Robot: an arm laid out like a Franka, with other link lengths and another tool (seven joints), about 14 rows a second.
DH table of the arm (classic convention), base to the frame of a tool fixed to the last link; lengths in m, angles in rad. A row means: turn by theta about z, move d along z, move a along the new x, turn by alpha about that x. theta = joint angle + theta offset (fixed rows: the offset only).
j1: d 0.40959  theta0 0  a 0  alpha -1.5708
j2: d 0  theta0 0  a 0  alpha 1.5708
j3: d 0.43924  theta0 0  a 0.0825  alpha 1.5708
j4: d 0  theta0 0  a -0.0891  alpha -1.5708
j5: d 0.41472  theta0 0  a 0  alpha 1.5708
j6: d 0  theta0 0  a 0.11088  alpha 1.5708
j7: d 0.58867  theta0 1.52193  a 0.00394  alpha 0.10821
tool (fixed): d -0.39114  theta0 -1.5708  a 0  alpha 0
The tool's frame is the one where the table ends.
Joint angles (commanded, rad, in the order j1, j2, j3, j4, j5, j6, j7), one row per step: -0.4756 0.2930 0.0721 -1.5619 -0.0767 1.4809 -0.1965; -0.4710 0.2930 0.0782 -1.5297 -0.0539 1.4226 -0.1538; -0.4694 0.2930 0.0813 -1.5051 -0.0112 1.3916 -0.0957; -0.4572 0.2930 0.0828 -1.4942 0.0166 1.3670 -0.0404; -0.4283 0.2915 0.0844 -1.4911 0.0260 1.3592 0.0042; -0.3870 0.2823 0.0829 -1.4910 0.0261 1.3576 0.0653; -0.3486 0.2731 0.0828 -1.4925 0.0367 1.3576 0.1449; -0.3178 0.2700 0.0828 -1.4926 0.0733 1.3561 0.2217; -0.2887 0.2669 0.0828 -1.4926 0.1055 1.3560 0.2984; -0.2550 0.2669 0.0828 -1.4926 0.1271 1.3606 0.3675; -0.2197 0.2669 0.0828 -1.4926 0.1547 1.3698 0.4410
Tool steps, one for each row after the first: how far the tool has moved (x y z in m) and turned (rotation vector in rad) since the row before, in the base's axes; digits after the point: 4 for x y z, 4 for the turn. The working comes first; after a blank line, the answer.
Tool pose at each row, in the base's axes (x y z in m, rotation vector in rad; the steps are taken from these numbers as rounded here): 0.5585 -0.2764 0.5651 -3.0483 0.2318 0.4051; 0.5584 -0.2632 0.5787 -3.0207 0.2860 0.4325; 0.5620 -0.2499 0.5889 -2.9839 0.3685 0.4250; 0.5651 -0.2336 0.5939 -2.9584 0.4289 0.4394; 0.5718 -0.2123 0.5965 -2.9595 0.4494 0.4493; 0.5785 -0.1859 0.6024 -2.9783 0.4824 0.4509; 0.5846 -0.1575 0.6077 -2.9850 0.5448 0.4495; 0.5911 -0.1287 0.6104 -2.9593 0.6103 0.4510; 0.5965 -0.1016 0.6133 -2.9355 0.6778 0.4547; 0.6026 -0.0745 0.6142 -2.9232 0.7292 0.4592; 0.6090 -0.0451 0.6155 -2.9043 0.7843 0.4595

-0.0001 0.0132 0.0136 0.0156 0.0196 -0.0382; 0.0036 0.0133 0.0102 0.0201 -0.0019 -0.0598; 0.0031 0.0163 0.0050 0.0107 0.0120 -0.0427; 0.0067 0.0213 0.0026 -0.0063 0.0078 -0.0120; 0.0067 0.0264 0.0059 -0.0260 0.0038 -0.0158; 0.0061 0.0284 0.0053 -0.0223 0.0029 -0.0366; 0.0065 0.0288 0.0027 0.0063 0.0029 -0.0464; 0.0054 0.0271 0.0029 0.0023 0.0050 -0.0470; 0.0061 0.0271 0.0009 -0.0047 0.0058 -0.0340; 0.0064 0.0294 0.0013 -0.0008 0.0027 -0.0382
